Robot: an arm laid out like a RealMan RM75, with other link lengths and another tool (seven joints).
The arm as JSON. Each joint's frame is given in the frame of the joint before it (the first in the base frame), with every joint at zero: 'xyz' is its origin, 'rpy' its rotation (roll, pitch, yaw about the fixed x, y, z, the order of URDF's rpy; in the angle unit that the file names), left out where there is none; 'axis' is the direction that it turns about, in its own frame. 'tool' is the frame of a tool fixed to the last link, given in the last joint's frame.
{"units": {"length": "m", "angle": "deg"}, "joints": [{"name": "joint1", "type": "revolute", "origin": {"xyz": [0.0, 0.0, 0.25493], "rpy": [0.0, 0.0, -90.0]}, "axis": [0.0, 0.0, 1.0]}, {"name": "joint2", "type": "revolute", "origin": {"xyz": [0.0, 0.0, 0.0], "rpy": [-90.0, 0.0, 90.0]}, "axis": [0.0, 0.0, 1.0]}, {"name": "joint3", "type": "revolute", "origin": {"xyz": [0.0, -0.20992, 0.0], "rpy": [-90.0, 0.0, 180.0]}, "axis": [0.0, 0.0, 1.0]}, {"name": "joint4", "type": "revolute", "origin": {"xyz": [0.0, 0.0, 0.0], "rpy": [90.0, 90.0, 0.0]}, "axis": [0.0, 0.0, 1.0]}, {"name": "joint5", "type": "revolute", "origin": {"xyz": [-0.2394, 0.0, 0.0], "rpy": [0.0, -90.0, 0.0]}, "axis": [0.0, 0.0, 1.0]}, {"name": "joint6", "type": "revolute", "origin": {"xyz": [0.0, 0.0, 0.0], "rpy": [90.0, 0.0, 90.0]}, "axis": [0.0, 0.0, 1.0]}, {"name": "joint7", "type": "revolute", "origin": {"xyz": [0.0, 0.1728, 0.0], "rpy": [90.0, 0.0, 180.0]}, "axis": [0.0, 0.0, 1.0]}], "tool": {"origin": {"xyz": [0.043, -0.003, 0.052], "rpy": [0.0, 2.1, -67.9]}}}
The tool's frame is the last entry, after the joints.
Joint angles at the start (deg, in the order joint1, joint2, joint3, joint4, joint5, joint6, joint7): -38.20, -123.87, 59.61, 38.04, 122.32, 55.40, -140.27
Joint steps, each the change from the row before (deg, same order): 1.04, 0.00, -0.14, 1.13, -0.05, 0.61, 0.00; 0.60, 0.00, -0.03, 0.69, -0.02, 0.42, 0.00; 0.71, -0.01, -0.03, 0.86, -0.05, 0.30, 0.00; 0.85, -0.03, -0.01, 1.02, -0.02, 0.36, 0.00; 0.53, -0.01, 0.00, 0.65, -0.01, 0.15, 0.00; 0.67, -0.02, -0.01, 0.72, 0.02, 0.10, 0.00; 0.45, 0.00, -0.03, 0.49, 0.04, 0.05, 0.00; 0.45, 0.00, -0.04, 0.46, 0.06, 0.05, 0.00; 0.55, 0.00, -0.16, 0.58, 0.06, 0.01, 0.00; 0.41, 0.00, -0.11, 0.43, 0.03, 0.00, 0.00; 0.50, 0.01, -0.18, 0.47, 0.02, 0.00, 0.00; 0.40, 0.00, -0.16, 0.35, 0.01, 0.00, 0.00; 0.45, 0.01, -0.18, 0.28, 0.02, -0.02, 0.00; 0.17, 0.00, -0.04, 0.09, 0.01, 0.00, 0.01; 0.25, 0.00, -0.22, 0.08, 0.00, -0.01, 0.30; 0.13, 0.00, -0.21, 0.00, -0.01, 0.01, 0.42
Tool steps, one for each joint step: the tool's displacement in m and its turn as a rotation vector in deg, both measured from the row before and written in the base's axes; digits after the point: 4 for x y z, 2 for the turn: -0.0030, -0.0012, 0.0043, 0.33, -0.21, 0.20; -0.0014, -0.0009, 0.0023, 0.12, -0.10, 0.05; -0.0017, -0.0004, 0.0033, 0.35, -0.07, 0.06; -0.0020, -0.0007, 0.0037, 0.37, -0.04, 0.06; -0.0014, -0.0002, 0.0026, 0.31, 0.02, 0.04; -0.0024, -0.0004, 0.0029, 0.39, 0.07, 0.14; -0.0018, -0.0002, 0.0022, 0.30, 0.08, 0.10; -0.0020, -0.0003, 0.0021, 0.27, 0.10, 0.13; -0.0026, 0.0000, 0.0032, 0.48, 0.08, 0.22; -0.0019, 0.0000, 0.0024, 0.36, 0.06, 0.16; -0.0027, -0.0001, 0.0030, 0.44, 0.04, 0.26; -0.0022, -0.0002, 0.0023, 0.35, 0.01, 0.24; -0.0031, -0.0005, 0.0021, 0.33, 0.01, 0.35; -0.0011, -0.0003, 0.0006, 0.09, 0.02, 0.12; -0.0020, -0.0004, 0.0013, 0.22, 0.08, 0.06; -0.0012, -0.0003, 0.0008, 0.14, 0.12, -0.11
